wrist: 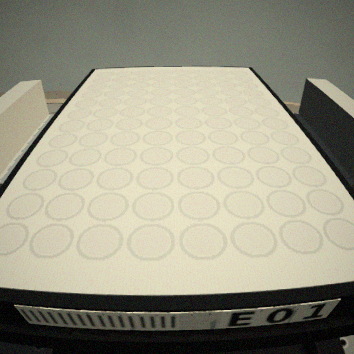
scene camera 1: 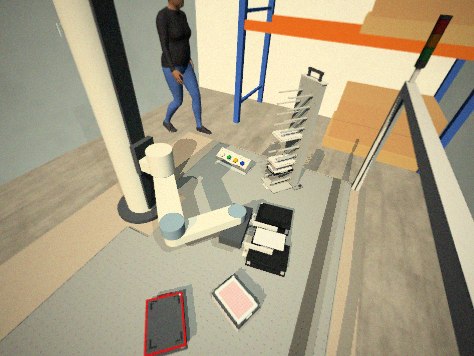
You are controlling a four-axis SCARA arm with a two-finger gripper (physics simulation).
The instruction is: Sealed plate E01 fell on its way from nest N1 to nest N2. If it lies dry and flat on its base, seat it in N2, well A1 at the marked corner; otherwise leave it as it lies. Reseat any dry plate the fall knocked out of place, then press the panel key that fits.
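Frame: origin at the arm's base, x right, y ahead, z up, level; centimetres.
Where they show: gripper, fingertip midpoint: [wrist: 173,98] [scene camera 1: 274,240]; arm's base at its link origin: [scene camera 1: 144,204].
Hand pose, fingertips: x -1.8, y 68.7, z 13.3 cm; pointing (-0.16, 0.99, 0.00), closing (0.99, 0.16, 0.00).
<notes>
Each offset is from my fingertips to the centre of the thing. "*": to the spot under its first point.
Sealed plate E01 @(dx +0.3, dy -2.2, dz -0.5 cm) [scene camera 1: 270,239] [wrist: 175,165] is held level, its white top showing rings and its label facing the wrist view. My gripper [scene camera 1: 269,238] [wrist: 173,98] is shut on it, one finger along each long side. In the scene view the plate hangs over the gap between two black nests, the far one @(dx -18.7, dy -5.3, dz -8.8 cm) [scene camera 1: 275,215] and the near one @(dx +1.2, dy -1.0, dz -9.6 cm) [scene camera 1: 267,262], partly covering both. Their names and corner marks cannot be read. The button panel @(* dx -48.5, dy -32.2, dz -8.1 cm) [scene camera 1: 248,167] with green, yellow and blue keys stands at the back of the table.
A tall plate rack [scene camera 1: 311,100] holding several plates stands behind the nests. A pink-topped plate @(dx +24.6, dy -4.8, dz -5.3 cm) [scene camera 1: 236,301] lies angled at the front. A dark red-edged tray @(dx +40.5, dy -22.4, dz -9.7 cm) [scene camera 1: 166,322] is left of it. A signal light @(* dx -66.8, dy +30.2, dz +63.9 cm) [scene camera 1: 434,42] stands right. A person [scene camera 1: 175,40] stands behind the table.
</notes>
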